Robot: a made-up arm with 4 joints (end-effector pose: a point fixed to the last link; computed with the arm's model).
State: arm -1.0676 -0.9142 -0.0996 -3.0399
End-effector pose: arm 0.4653 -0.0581 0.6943 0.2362 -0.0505 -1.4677
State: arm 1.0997 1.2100 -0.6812 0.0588
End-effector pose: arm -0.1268 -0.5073 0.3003 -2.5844 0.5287 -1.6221
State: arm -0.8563 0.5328 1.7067 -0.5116
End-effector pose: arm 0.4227 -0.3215 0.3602 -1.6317 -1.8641 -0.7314
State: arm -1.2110 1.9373 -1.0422 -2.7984
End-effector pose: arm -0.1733 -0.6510 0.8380 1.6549 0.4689 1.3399
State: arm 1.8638 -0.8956 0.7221 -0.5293
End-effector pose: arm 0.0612 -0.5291 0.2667 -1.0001 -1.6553 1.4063
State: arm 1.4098 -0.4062 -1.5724 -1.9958
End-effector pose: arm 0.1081 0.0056 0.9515 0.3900 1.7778 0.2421
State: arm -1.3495 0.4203 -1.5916 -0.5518
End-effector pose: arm -0.1468 -0.6176 0.4375 -0.8435 -0.5500 1.8473
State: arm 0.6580 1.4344 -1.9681 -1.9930
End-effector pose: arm -0.0967 -0.3959 1.0602 1.8495 0.1359 -0.2571
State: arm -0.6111 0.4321 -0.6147 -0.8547
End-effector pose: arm -0.0328 -0.5853 0.8417 0.7638 0.7459 1.8929
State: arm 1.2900 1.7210 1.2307 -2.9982
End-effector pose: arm 0.4828 -0.0056 0.6353 -0.6579 -2.0183 -1.0003
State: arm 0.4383 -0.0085 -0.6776 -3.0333
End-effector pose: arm 0.2807 0.1218 0.6202 0.1540 1.2791 -0.8982
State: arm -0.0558 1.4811 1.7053 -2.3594
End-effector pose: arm 0.1578 0.1252 0.8855 0.3081 -2.4742 -1.1827
